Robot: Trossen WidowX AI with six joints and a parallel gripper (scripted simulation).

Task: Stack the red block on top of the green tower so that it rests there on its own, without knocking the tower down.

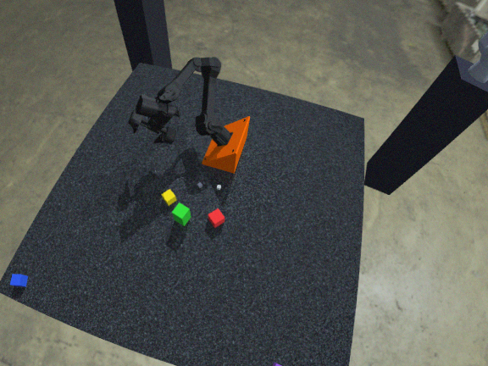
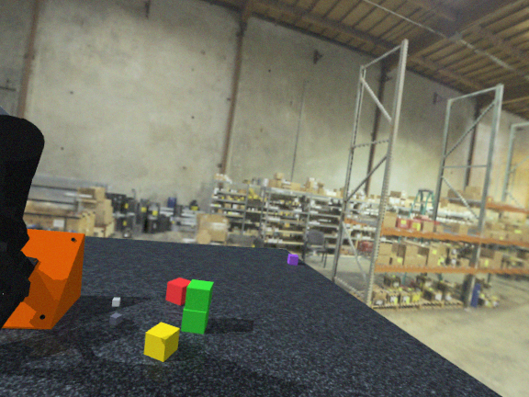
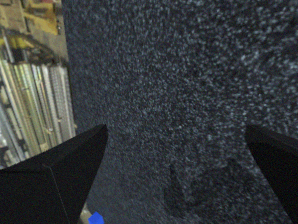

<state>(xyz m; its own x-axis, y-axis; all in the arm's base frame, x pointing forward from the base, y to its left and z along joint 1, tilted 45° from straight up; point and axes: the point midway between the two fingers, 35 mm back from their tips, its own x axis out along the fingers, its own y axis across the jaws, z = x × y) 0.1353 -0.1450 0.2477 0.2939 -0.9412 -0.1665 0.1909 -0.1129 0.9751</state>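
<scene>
The red block is 400 mm to the left of my gripper tip, 160 mm ahead of it and 90 mm below it. The rest, counted from my gripper tip: blue block: 690 mm ahead, 170 mm to the right, 90 mm below; then yellow block: 190 mm to the left, 160 mm ahead, 90 mm below; then purple block: 790 mm to the left, 580 mm ahead, 90 mm below.
</scene>
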